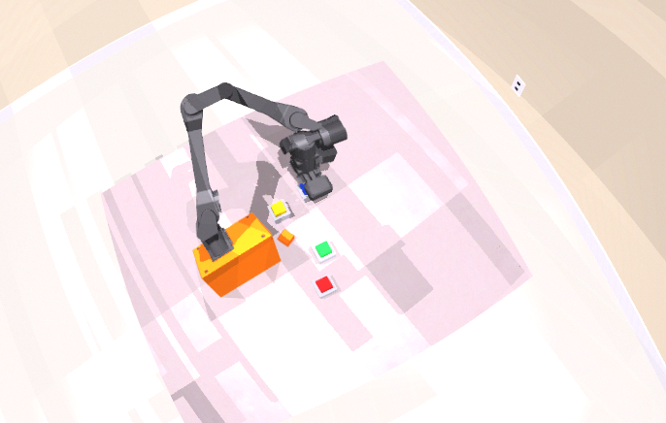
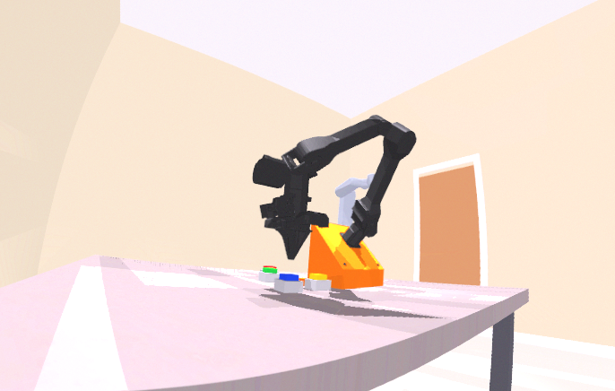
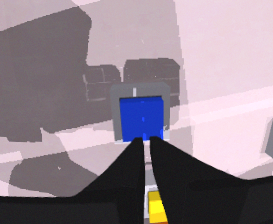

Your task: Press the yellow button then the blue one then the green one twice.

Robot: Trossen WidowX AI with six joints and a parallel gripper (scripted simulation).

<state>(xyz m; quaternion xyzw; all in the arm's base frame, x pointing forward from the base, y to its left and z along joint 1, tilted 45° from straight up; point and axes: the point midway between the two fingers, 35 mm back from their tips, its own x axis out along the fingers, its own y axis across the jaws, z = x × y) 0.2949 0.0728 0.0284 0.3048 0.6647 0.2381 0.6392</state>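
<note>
Right now my gripper tip is 40 mm above the blue button. The rest, counted from my gripper tip: green button: 60 mm behind, 170 mm to the right, 40 mm below; yellow button: 100 mm behind, 10 mm to the right, 40 mm below; small orange block: 120 mm behind, 80 mm to the right, 60 mm below.
</note>
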